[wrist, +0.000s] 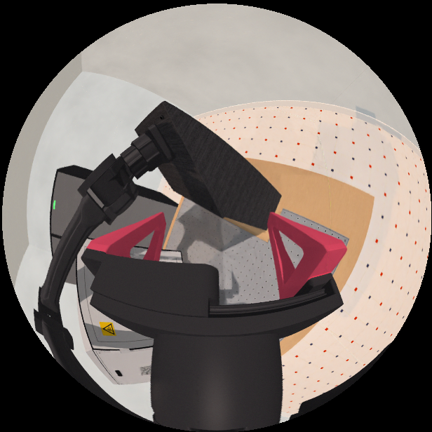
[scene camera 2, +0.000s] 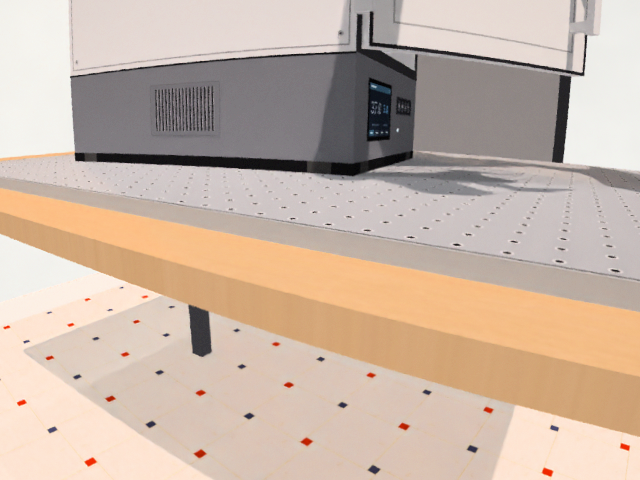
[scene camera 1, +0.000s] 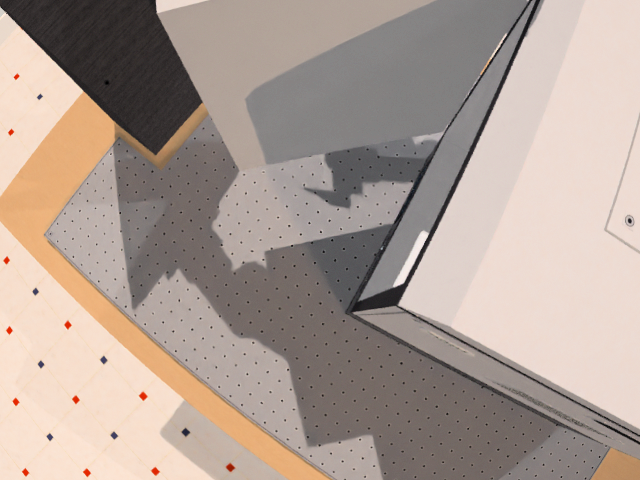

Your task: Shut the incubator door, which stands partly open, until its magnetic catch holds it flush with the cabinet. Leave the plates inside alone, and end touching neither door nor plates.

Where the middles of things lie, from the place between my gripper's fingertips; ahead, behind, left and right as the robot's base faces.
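The incubator door (scene camera 1: 278, 88) is 250 mm to the right of my hand, and it's 270 mm ahead of the hand and 40 mm below it.
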